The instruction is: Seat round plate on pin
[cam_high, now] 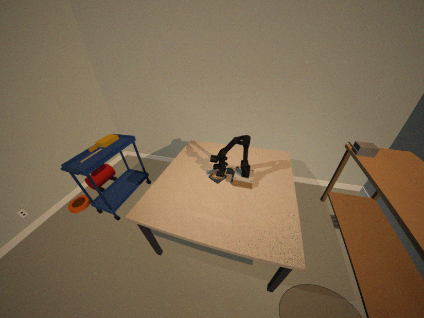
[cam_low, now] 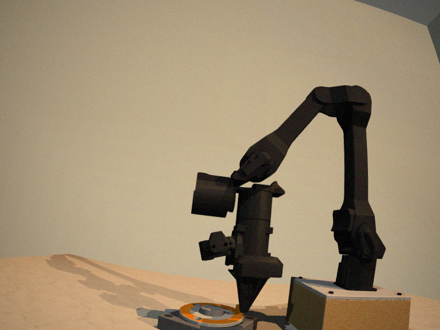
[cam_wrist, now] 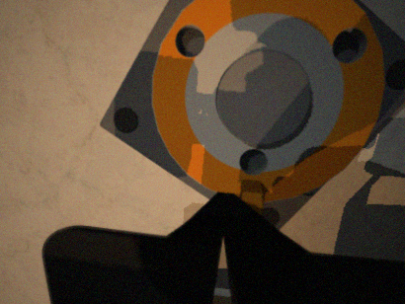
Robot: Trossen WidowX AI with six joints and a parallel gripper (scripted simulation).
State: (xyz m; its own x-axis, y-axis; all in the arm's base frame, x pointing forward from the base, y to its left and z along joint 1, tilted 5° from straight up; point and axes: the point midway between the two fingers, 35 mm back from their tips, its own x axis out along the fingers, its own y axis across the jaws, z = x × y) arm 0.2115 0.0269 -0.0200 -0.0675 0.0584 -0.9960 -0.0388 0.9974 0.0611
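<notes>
My gripper tip is now 50 mm short of the square grey base, 10 mm to the left of it and 20 mm above it.
</notes>
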